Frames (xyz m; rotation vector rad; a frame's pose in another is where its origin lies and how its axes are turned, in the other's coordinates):
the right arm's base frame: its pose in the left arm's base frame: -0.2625 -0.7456 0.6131 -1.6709 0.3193 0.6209
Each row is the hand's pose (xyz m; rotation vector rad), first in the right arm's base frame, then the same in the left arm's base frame.
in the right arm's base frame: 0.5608 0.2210 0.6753 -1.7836 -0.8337 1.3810
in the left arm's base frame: -0.0718 -0.0601 0.0536 1.3459 -0.1342 -1.9375
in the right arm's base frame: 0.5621 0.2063 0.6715 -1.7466 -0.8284 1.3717
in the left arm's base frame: -0.0620 -0.0607 0.0653 1.3715 -0.1476 -1.9621
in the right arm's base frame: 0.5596 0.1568 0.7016 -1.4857 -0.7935 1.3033
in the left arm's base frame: -0.0442 -0.0219 0.1046 1.5476 -0.2459 -2.1380
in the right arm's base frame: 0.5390 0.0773 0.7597 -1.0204 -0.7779 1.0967
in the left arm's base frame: -0.0314 0.0477 0.1761 1.8870 -0.3459 -2.4856
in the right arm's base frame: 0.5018 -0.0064 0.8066 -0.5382 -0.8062 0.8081
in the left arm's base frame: -0.0273 0.1050 0.2615 -1.5859 0.2314 2.0507
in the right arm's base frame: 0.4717 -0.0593 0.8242 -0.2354 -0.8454 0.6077
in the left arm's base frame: -0.0275 0.1287 0.3202 -1.3620 0.1265 1.7959
